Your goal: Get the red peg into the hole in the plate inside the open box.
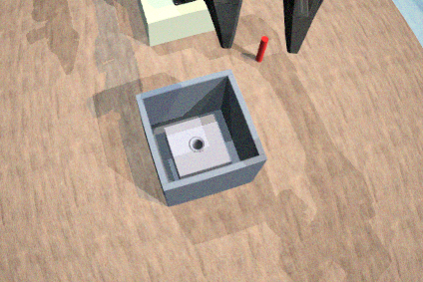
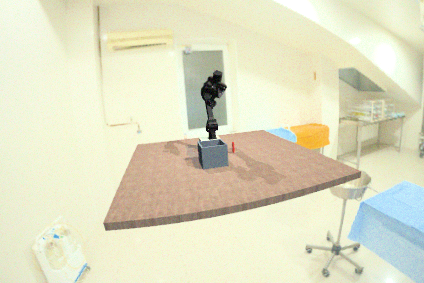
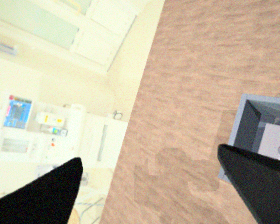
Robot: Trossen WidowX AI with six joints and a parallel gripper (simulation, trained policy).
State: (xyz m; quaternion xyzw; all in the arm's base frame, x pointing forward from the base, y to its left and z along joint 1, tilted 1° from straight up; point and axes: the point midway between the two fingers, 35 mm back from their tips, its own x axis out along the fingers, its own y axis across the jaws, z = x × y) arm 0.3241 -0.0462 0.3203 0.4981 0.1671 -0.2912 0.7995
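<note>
Right now the red peg is 350 mm below my gripper tip, 190 mm behind it and 170 mm to the left of it. The rest, counted from my gripper tip: pale plate (340 mm below, 40 mm behind, 30 mm to the right).
</note>
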